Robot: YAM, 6 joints.
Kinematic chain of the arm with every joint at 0, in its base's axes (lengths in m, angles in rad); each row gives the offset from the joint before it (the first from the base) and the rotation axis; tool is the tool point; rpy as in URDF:
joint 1: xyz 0 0 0.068 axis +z
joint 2: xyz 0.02 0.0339 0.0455 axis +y
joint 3: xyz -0.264 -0.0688 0 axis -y
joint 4: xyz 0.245 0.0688 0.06 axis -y
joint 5: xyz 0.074 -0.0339 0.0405 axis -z
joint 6: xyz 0.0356 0 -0.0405 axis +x
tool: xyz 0 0 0 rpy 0 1.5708 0
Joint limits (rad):
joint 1: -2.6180..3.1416
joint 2: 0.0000..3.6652
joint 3: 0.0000..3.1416
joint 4: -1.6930..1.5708
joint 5: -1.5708..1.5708
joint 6: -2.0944..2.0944
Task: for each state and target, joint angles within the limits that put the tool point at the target. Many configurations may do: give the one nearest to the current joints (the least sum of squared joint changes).
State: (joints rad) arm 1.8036 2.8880 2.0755 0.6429 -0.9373 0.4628
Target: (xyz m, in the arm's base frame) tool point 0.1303 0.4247 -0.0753
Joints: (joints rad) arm 1.2047 2.7447 1.4087 0.5341 -1.0218 0.4628
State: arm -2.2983 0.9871 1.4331 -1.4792 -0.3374 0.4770
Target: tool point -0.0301 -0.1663 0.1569
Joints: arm -1.8287 1.5106 0.7411 -1.3234 -0.3834 0.4770
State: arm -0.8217 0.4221 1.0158 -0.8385 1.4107 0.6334
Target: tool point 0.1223 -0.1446 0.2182
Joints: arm -0.6871 1.1352 0.6663 -0.7103 1.2915 0.6334
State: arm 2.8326 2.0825 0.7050 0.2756 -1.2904 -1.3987
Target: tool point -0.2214 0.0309 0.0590
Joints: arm 2.8466 1.8507 0.4411 0.2071 -1.3587 -1.3987
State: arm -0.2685 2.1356 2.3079 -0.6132 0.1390 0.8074
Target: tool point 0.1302 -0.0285 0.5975
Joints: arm -0.1824 1.2515 2.2308 -1.0112 0.1243 0.8074
